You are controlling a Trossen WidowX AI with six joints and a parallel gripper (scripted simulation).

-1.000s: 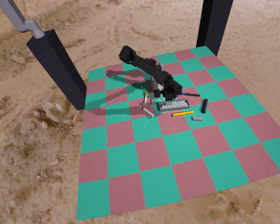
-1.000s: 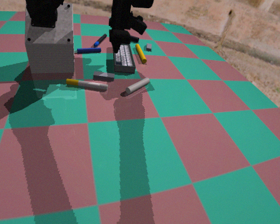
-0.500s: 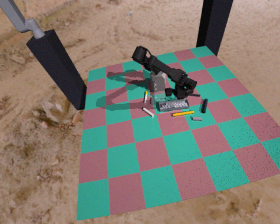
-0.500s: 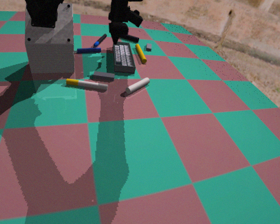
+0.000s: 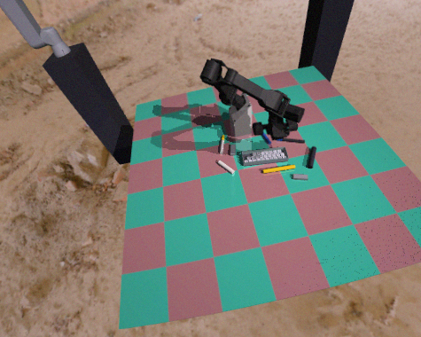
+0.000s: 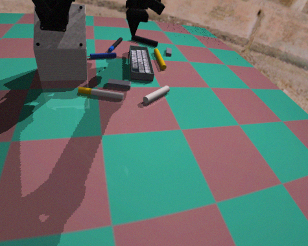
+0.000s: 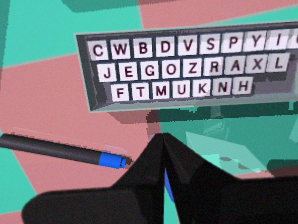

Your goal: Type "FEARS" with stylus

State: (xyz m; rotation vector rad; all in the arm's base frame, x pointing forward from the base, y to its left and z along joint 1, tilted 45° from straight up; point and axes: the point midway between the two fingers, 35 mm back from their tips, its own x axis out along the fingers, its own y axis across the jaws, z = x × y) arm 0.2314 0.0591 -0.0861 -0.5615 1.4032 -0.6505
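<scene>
Right now the blue stylus is 13 cm behind my gripper tip, 1 cm to the right of it and 8 cm below it. From my gripper tip the other things lie so: yellow pen (11 cm ahead, 8 cm below); then black marker (8 cm ahead, 17 cm to the left, 8 cm below); then blue-tipped dark pen (6 cm behind, 9 cm to the left, 8 cm below).
</scene>
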